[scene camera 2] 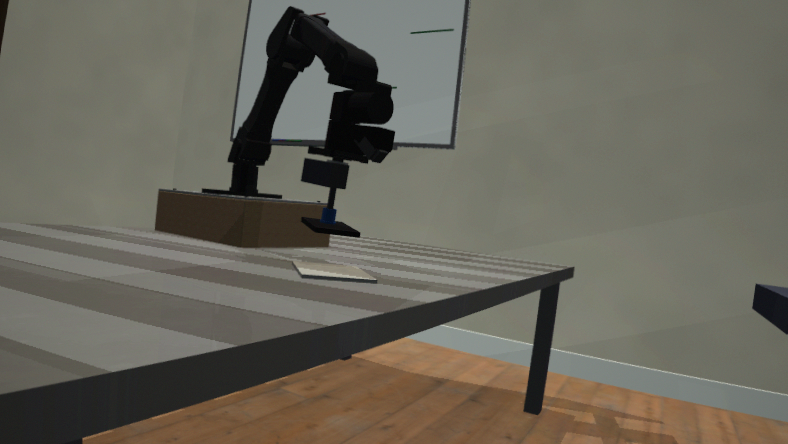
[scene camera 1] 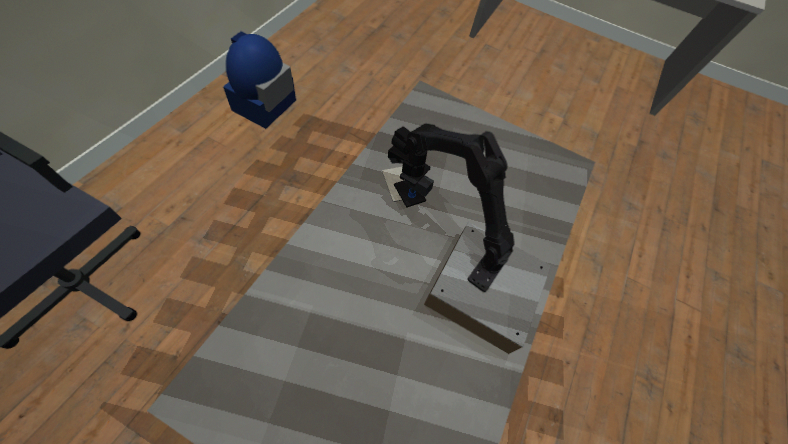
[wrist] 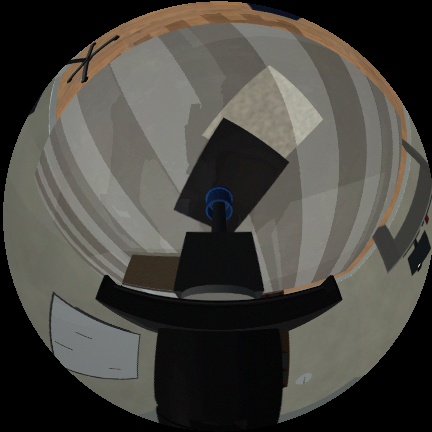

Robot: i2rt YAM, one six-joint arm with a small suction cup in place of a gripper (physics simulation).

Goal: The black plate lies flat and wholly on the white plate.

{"suction cup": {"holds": "black plate"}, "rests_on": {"white plate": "table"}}
